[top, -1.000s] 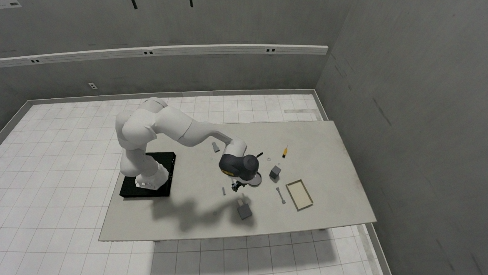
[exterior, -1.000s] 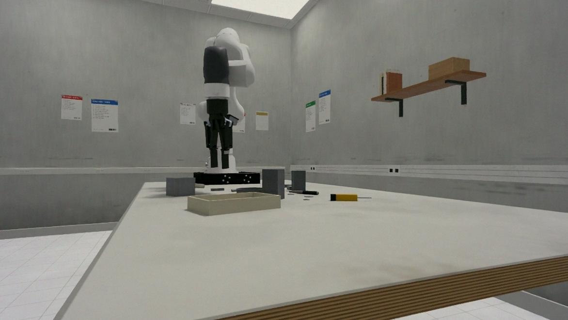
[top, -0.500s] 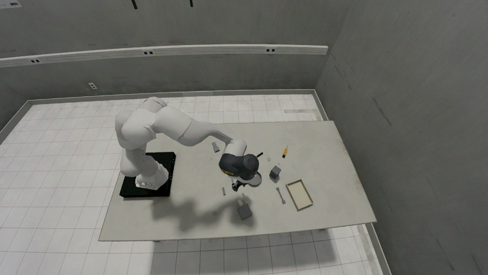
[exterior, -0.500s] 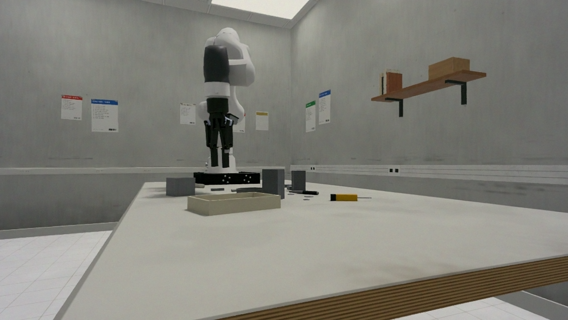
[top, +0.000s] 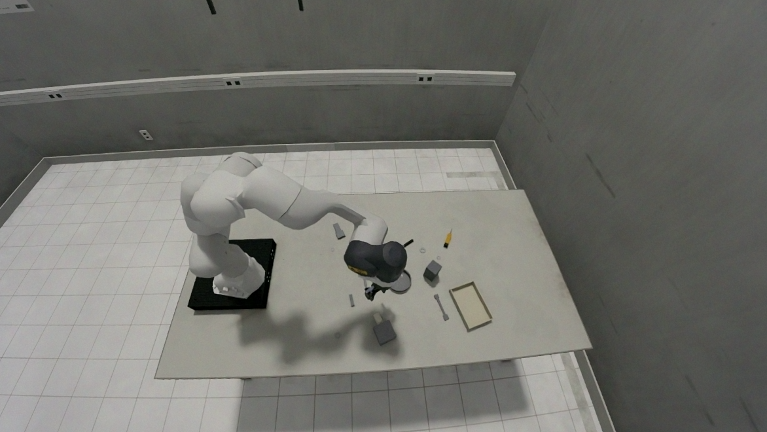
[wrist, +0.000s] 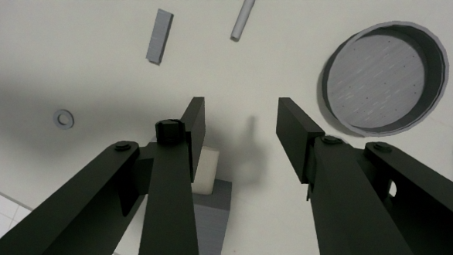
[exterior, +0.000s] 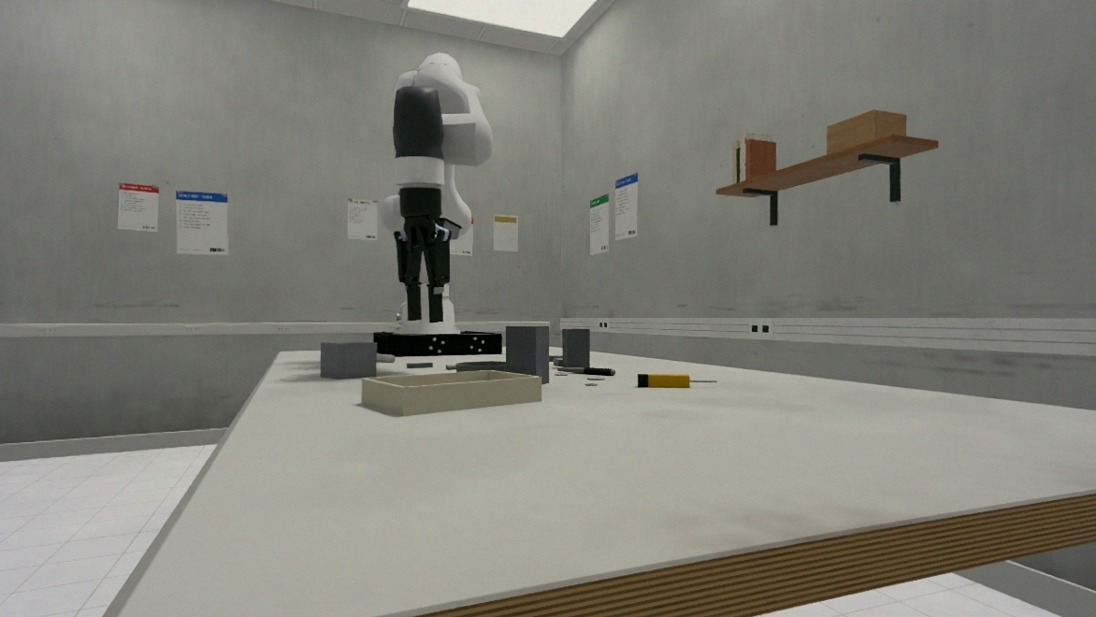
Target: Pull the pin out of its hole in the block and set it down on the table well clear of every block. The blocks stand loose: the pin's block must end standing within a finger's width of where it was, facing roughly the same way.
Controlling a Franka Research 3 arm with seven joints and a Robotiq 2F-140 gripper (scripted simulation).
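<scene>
Now: hand 50 mm past the short rod, 80 mm to the right of it and 120 mm above it. The rest, counted from my hand: wrench (280 mm ahead, 40 mm to the right, 120 mm below); then flat grey bar (110 mm behind, 10 mm to the left, 120 mm below); then round dish (110 mm ahead, 90 mm to the left, 120 mm below).
</scene>
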